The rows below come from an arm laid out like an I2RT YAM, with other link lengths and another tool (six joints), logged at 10 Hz.
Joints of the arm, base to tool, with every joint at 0 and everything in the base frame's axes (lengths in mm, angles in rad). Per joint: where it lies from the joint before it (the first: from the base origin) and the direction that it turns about. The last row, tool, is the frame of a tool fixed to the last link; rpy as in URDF.
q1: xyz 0 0 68.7 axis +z
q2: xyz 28 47.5 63.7 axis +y
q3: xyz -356.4 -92.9 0 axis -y
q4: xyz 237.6 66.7 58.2 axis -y
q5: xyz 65.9 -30.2 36 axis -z
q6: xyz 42.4 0 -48.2 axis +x
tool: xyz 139 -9 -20 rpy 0.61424 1.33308 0.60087
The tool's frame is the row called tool.
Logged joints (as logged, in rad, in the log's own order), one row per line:
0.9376 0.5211 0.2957 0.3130 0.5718 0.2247
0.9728 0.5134 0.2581 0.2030 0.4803 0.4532
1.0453 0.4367 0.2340 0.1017 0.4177 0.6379
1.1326 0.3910 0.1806 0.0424 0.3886 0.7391
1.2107 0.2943 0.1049 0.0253 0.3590 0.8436
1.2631 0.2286 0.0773 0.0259 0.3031 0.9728
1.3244 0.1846 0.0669 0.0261 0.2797 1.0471
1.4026 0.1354 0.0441 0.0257 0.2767 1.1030
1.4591 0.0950 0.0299 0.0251 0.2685 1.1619
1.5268 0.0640 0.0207 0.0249 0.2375 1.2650
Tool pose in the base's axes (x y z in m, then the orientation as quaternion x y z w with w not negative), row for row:
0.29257 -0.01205 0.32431 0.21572 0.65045 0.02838 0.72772
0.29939 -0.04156 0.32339 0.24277 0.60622 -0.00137 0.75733
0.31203 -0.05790 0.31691 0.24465 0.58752 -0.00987 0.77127
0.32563 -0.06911 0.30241 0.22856 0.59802 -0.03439 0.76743
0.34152 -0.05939 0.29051 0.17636 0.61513 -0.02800 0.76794
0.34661 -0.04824 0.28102 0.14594 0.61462 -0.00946 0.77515
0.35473 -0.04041 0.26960 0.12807 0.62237 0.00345 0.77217
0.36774 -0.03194 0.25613 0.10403 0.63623 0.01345 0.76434
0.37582 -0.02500 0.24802 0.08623 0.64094 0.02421 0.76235
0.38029 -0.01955 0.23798 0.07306 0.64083 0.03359 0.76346
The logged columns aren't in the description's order. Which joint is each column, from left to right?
Columns, left to right: q2, q5, q6, q1, q3, q4.
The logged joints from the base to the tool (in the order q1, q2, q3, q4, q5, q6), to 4 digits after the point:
0.3130 0.9376 0.5718 0.2247 0.5211 0.2957
0.2030 0.9728 0.4803 0.4532 0.5134 0.2581
0.1017 1.0453 0.4177 0.6379 0.4367 0.2340
0.0424 1.1326 0.3886 0.7391 0.3910 0.1806
0.0253 1.2107 0.3590 0.8436 0.2943 0.1049
0.0259 1.2631 0.3031 0.9728 0.2286 0.0773
0.0261 1.3244 0.2797 1.0471 0.1846 0.0669
0.0257 1.4026 0.2767 1.1030 0.1354 0.0441
0.0251 1.4591 0.2685 1.1619 0.0950 0.0299
0.0249 1.5268 0.2375 1.2650 0.0640 0.0207

